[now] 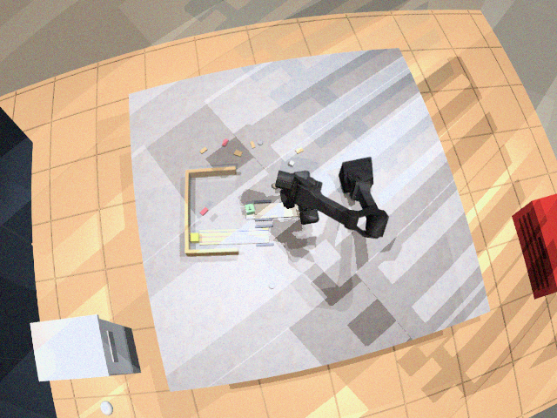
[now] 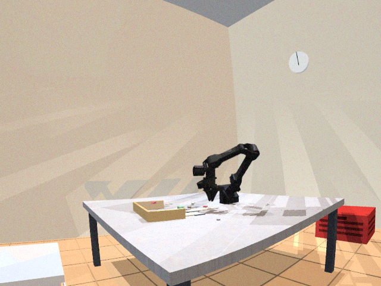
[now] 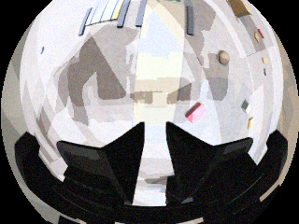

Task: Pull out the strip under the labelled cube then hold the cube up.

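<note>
My gripper tip is now 80 mm short of the pale strip, 40 mm above it and 10 mm to the left of it. The rest, counted from my gripper tip: labelled cube (190 mm ahead, 30 mm to the right, 20 mm below).
</note>
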